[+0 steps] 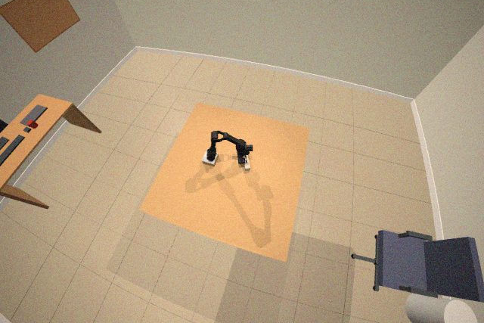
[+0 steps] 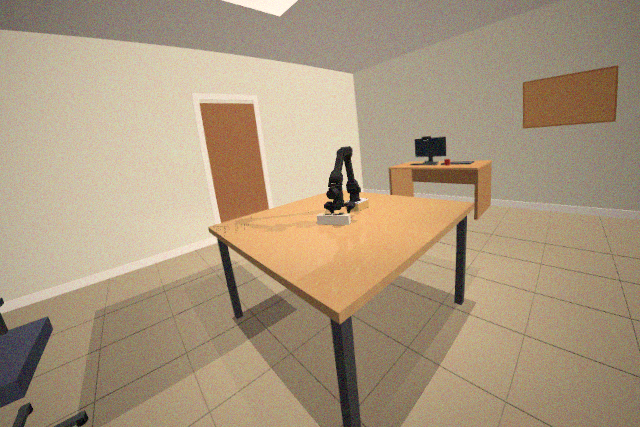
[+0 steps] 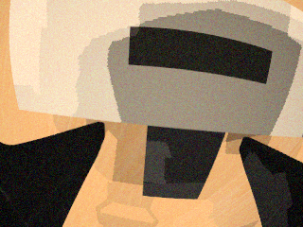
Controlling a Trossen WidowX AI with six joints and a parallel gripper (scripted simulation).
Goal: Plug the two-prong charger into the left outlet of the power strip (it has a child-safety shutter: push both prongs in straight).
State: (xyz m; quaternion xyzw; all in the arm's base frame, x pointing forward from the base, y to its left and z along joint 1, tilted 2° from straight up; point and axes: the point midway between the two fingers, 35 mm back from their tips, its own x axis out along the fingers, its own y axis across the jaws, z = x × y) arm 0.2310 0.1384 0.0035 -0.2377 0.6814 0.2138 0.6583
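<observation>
Right now my gripper tip is 20 mm short of the black two-prong charger, 10 mm to the right of it and 10 mm below it.
</observation>
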